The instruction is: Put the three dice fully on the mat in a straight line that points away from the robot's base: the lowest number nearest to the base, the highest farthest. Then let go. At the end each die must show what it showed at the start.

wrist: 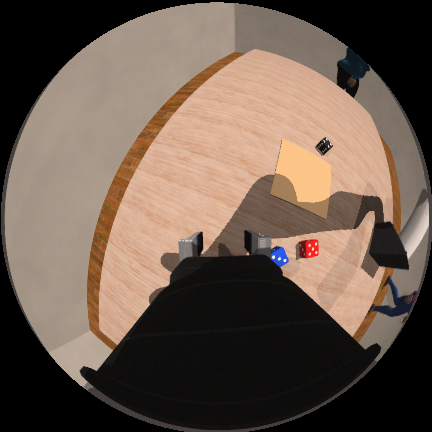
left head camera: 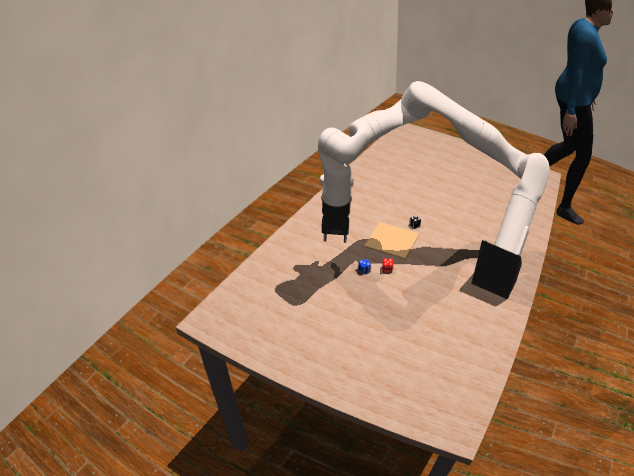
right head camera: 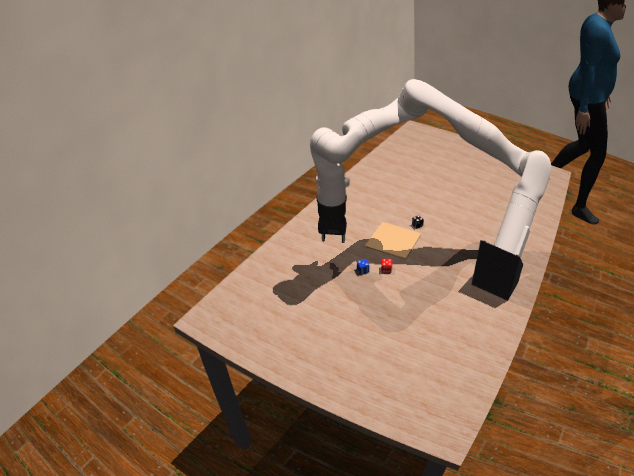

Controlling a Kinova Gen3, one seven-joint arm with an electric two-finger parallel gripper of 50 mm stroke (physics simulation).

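Seen in the pictures: gripper, fingertip midpoint: [wrist: 223,239] [left head camera: 335,239] [right head camera: 333,239]; arm's base, link origin: [wrist: 402,247] [left head camera: 505,253] [right head camera: 505,253].
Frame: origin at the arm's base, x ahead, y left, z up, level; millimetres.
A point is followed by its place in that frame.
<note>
The mat [left head camera: 393,236] @(x 395, y -4, z -121 mm) [right head camera: 394,236] @(x 396, y -2, z -120 mm) [wrist: 310,177] @(x 379, y 8, z -121 mm) is flat, square and light orange, partly in the arm's shadow. A blue die [left head camera: 364,266] @(x 377, y 201, z -96 mm) [right head camera: 363,266] @(x 376, y 199, z -96 mm) [wrist: 279,257] @(x 384, y 187, z -94 mm) and a red die [left head camera: 387,265] @(x 324, y 157, z -97 mm) [right head camera: 386,265] @(x 324, y 156, z -96 mm) [wrist: 309,249] @(x 336, y 149, z -95 mm) stand off the mat, side by side, with red nearer the base. A black die [left head camera: 415,222] @(x 359, y -88, z -98 mm) [right head camera: 417,221] @(x 361, y -90, z -97 mm) [wrist: 324,146] @(x 371, y -90, z -101 mm) stands beyond the mat's opposite side. Red shows five up; blue seems to show three. Black's number is too small to tell. My gripper [left head camera: 335,238] @(x 480, y 203, z -45 mm) [right head camera: 333,238] @(x 480, y 203, z -45 mm) [wrist: 223,239] @(x 480, y 203, z -45 mm) is open and empty, above the table, farther from the base than blue. It partly hides blue in the wrist view.
The black robot base [left head camera: 496,268] @(x 8, y 47, z -31 mm) [right head camera: 496,270] @(x 6, y 47, z -35 mm) [wrist: 389,246] @(x 78, y 28, z -34 mm) stands near the right edge of the wooden table [left head camera: 327,358] @(x 271, y 527, z -124 mm) [right head camera: 327,358] @(x 255, y 514, z -124 mm) [wrist: 200,130] @(x 635, y 31, z -125 mm). The arm arches over the table. A person in blue [left head camera: 583,66] [right head camera: 599,61] is beyond the table. A wall runs along the left.
</note>
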